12 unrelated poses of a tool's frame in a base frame.
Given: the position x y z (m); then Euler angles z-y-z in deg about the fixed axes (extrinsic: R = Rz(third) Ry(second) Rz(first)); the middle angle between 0 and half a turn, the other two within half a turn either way.
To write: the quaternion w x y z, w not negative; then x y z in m. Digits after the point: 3 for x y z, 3 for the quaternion.
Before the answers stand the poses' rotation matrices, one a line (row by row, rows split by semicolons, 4 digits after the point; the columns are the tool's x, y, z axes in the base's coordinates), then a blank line. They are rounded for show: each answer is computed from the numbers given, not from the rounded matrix.
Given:
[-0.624 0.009 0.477 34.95 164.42 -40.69]
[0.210 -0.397 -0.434 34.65 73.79 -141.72]
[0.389 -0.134 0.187 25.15 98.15 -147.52]
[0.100 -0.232 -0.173 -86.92 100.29 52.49]
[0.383 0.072 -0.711 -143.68 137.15 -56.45]
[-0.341 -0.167 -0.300 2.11 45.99 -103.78]
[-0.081 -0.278 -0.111 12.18 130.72 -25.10]
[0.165 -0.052 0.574 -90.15 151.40 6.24]
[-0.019 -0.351 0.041 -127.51 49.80 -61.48]
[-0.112 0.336 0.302 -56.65 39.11 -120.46]
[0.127 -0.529 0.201 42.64 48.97 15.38]
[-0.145 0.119 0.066 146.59 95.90 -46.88]
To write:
-0.2252 0.9528 0.2037; 0.9491 0.2617 -0.1751; -0.2201 0.1539 -0.9633
0.1720 0.6342 -0.7538; -0.5886 -0.5474 -0.5949; -0.7899 0.5460 0.2792
0.3365 0.4353 -0.8351; -0.2896 -0.7960 -0.5316; -0.8961 0.4207 -0.1418
0.7863 -0.1512 0.5991; -0.6156 -0.1088 0.7805; -0.0529 -0.9825 -0.1786
-0.1672 -0.9115 0.3759; -0.8196 -0.0834 -0.5668; 0.5480 -0.4028 -0.7331
-0.1296 0.9767 -0.1713; -0.6831 -0.2132 -0.6985; -0.7187 0.0265 0.6948
-0.4880 0.5393 0.6863; 0.4616 0.8268 -0.3215; -0.7408 0.1599 -0.6524
0.1110 -0.8725 0.4759; -0.9938 -0.0980 0.0520; 0.0013 -0.4787 -0.8780
-0.8846 -0.2905 0.3647; -0.0334 -0.7406 -0.6711; 0.4651 -0.6059 0.6455
-0.9363 0.1453 -0.3198; 0.0558 -0.8374 -0.5437; -0.3468 -0.5269 0.7759
0.2860 -0.6239 0.7274; 0.7812 0.5913 0.2001; -0.5549 0.5110 0.6565
0.4606 -0.5706 0.6799; 0.3137 -0.6119 -0.7261; 0.8303 0.5477 -0.1028

[0.135 0.608 0.783 -0.007 -0.624 0.009 0.477]
[0.475 0.600 0.019 -0.643 0.210 -0.397 -0.434]
[0.316 0.754 0.048 -0.574 0.389 -0.134 0.187]
[0.612 -0.720 0.266 -0.190 0.100 -0.232 -0.173]
[0.064 0.642 -0.674 0.360 0.383 0.072 -0.711]
[0.581 0.312 0.235 -0.714 -0.341 -0.167 -0.300]
[0.414 0.291 0.861 -0.047 -0.081 -0.278 -0.111]
[0.184 -0.722 0.646 -0.165 0.165 -0.052 0.574]
[0.071 0.229 -0.353 0.904 -0.019 -0.351 0.041]
[0.024 0.177 0.284 -0.942 -0.112 0.336 0.302]
[0.796 0.098 0.403 0.441 0.127 -0.529 0.201]
[0.432 0.737 -0.087 0.512 -0.145 0.119 0.066]

